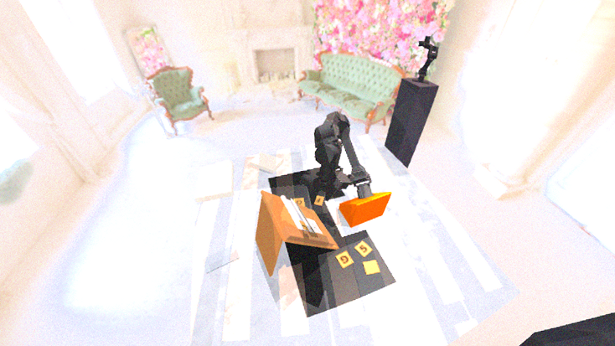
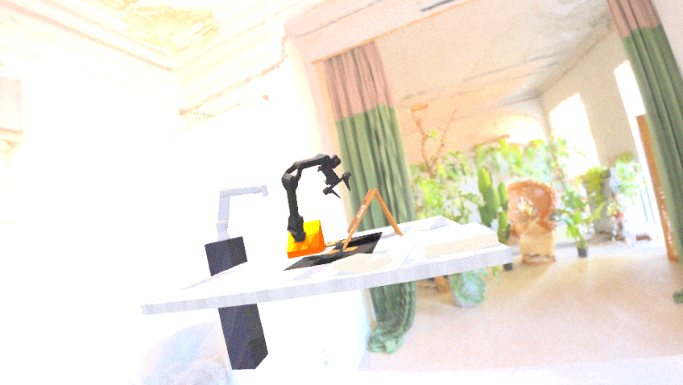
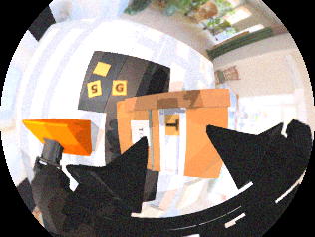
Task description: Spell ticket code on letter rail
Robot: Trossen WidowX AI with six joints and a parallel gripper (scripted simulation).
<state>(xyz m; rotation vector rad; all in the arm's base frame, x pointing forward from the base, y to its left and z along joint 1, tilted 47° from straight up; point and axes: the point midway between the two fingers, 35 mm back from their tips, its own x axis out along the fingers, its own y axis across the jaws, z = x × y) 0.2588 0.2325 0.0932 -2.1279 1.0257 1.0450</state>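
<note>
The tile marked g lies 80 mm behind my gripper tip, 120 mm to the left of it and 280 mm below it. From my gripper tip the other things lie so: black mat (80 mm behind, 100 mm to the right, 280 mm below); tile marked 5 (180 mm behind, 100 mm to the left, 280 mm below); ticket (10 mm ahead, 30 mm to the right, 190 mm below).
</note>
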